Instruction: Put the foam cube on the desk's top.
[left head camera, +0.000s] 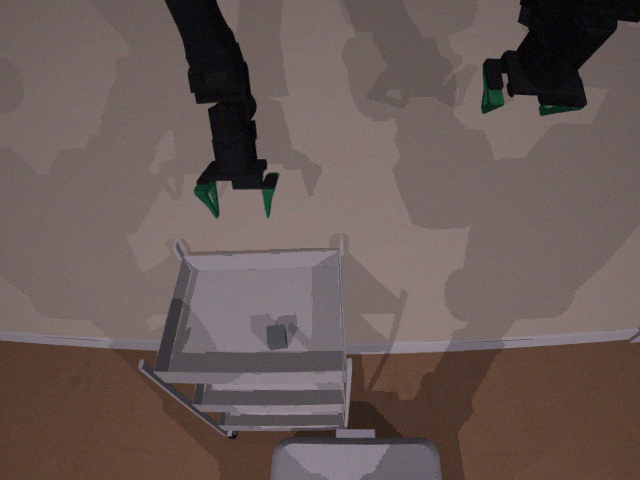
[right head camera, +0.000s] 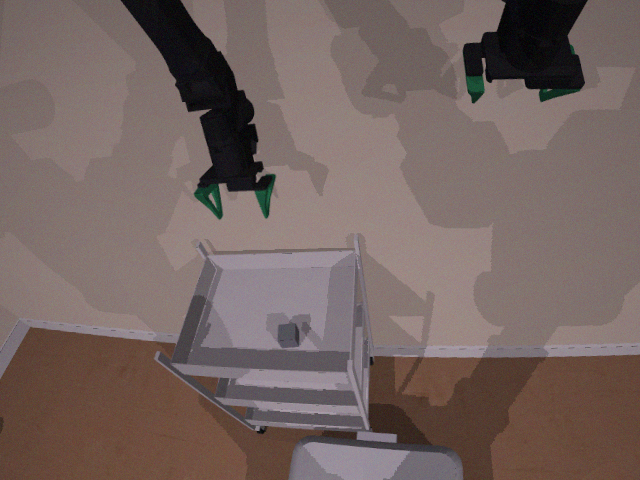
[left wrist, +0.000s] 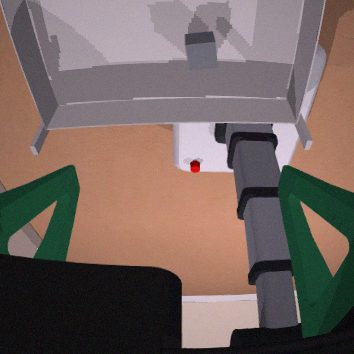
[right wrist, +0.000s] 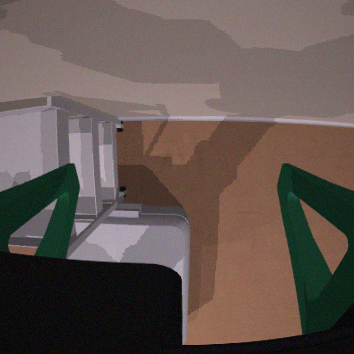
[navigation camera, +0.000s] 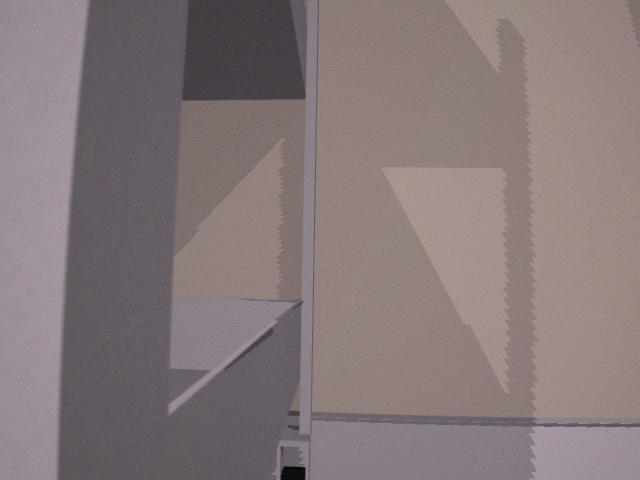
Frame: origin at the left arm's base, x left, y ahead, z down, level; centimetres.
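Seen in the pictures: left gripper, between the fingertips: (left head camera: 242, 216) (right head camera: 243, 217) (left wrist: 178, 176); right gripper, between the fingertips: (left head camera: 511, 111) (right head camera: 506, 98) (right wrist: 177, 174).
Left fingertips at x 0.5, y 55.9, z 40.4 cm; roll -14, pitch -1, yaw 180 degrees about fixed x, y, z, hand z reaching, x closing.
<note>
Offsets run from my left fingertips to a thing's top centre. "spot": to the spot under its first point. Level surfaces: height alone.
A small grey foam cube {dz +30.0, dx -2.9, dy -9.0 cm} (left head camera: 277, 337) (right head camera: 288, 335) (left wrist: 201, 52) lies in the top tray of a light grey cart {spot: dz +30.6, dx +2.3, dy -19.9 cm} (left head camera: 248, 378) (right head camera: 263, 369) (left wrist: 175, 113), near the tray wall closest to the robot's base. My left gripper (left head camera: 241, 217) (right head camera: 244, 217) (left wrist: 178, 176) is open and empty, above and beyond the cart's far edge in the head views. My right gripper (left head camera: 512, 111) (right head camera: 506, 100) (right wrist: 177, 174) is open and empty, high at the upper right, away from the cart. The desk does not show in these views.
The robot's white base (left head camera: 356, 459) (right head camera: 377, 459) (right wrist: 150, 245) stands close to the cart's near side. A beige wall (left head camera: 361, 180) (right head camera: 382, 180) rises behind the cart, with a white skirting board (left head camera: 465, 345) (right head camera: 465, 351) above the brown floor {dz +100.5 cm} (left head camera: 542, 413) (right head camera: 568, 413).
</note>
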